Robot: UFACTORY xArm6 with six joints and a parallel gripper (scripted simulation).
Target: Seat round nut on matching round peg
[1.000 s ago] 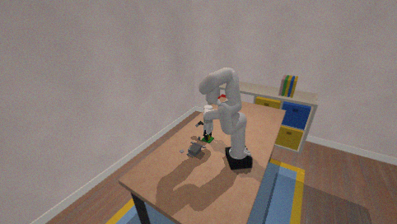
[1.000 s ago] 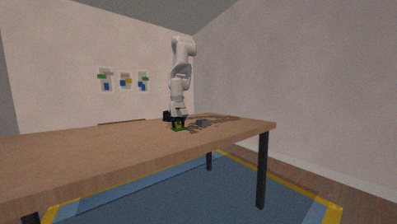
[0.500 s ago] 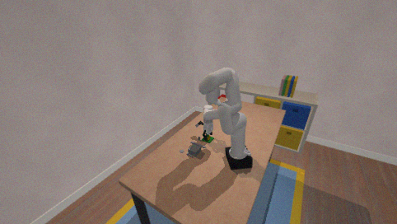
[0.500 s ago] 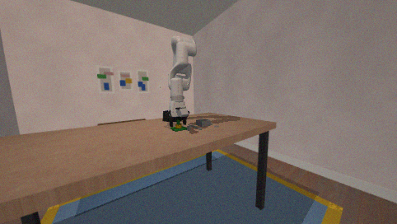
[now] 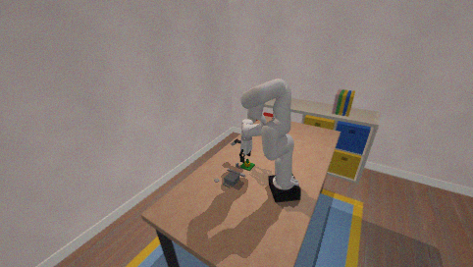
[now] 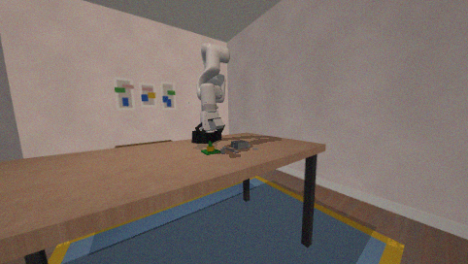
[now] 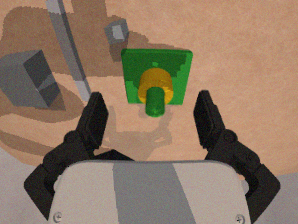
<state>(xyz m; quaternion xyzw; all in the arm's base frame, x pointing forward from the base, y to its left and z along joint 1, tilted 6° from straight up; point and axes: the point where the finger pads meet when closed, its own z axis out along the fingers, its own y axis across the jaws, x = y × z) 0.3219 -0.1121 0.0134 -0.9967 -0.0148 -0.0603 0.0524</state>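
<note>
Now: the small grey cube 5 cm ahead of my hand, 3 cm to the left of it and 6 cm below it. From my hand the other things lie so: small grey disc (9 cm ahead, 23 cm to the left, 7 cm below); then grey block (18 cm to the left, 5 cm below); then grey bar (2 cm ahead, 10 cm to the left, 7 cm below).
</note>
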